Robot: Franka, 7 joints.
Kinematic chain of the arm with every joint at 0, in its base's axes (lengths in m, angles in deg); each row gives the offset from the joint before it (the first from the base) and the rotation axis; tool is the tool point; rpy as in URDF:
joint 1: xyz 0 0 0.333 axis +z
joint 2: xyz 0 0 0 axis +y
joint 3: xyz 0 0 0.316 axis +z
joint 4: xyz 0.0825 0 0 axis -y
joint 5: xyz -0.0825 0 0.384 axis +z
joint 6: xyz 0 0 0 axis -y
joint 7: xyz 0.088 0 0 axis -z
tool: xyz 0 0 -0.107 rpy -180 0 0
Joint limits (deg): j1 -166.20..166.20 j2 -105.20..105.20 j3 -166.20..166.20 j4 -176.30..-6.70 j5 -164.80..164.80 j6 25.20..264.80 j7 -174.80..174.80
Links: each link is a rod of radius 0.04 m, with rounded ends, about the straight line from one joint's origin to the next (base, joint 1, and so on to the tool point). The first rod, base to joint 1, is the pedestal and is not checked.
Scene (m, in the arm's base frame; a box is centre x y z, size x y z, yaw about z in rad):
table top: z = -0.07
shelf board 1: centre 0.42 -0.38 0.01 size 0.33 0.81 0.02 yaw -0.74
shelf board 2: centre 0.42 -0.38 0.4 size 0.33 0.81 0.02 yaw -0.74
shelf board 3: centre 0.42 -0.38 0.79 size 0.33 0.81 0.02 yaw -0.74
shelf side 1: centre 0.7 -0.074 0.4 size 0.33 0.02 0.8 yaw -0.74
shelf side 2: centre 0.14 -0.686 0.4 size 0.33 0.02 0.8 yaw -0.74
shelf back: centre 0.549 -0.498 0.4 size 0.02 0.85 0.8 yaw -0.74
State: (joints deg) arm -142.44 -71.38 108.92 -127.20 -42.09 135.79 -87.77
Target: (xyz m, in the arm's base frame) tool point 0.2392 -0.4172 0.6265
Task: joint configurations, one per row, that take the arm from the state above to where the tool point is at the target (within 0.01 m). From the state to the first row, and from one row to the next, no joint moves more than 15 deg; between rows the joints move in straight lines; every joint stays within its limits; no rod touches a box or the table.
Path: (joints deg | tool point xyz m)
1: -138.40 -74.51 99.59 -139.48 -47.48 139.83 -76.89 | 0.3122 -0.3610 0.2490
2: -134.36 -77.64 90.27 -151.75 -52.87 143.88 -66.02 | 0.2218 -0.3548 0.3029
3: -130.32 -80.78 80.94 -164.02 -58.26 147.92 -55.14 | 0.1327 -0.3270 0.3415
4: -126.28 -83.91 71.62 -176.30 -63.65 151.96 -44.27 | 0.0489 -0.2841 0.3550
5: -130.99 -83.88 63.69 -165.79 -56.73 139.42 -58.77 | 0.0745 -0.3080 0.4444
6: -135.70 -83.85 55.77 -155.29 -49.81 126.88 -73.27 | 0.0861 -0.3064 0.5383
7: -140.42 -83.82 47.85 -144.78 -42.88 114.34 -87.77 | 0.0896 -0.2806 0.6265
8: -144.49 -76.41 54.93 -133.39 -43.47 121.29 -87.77 | 0.1624 -0.3550 0.6315
9: -148.57 -69.00 62.01 -122.01 -44.05 128.23 -87.77 | 0.2392 -0.4172 0.6265

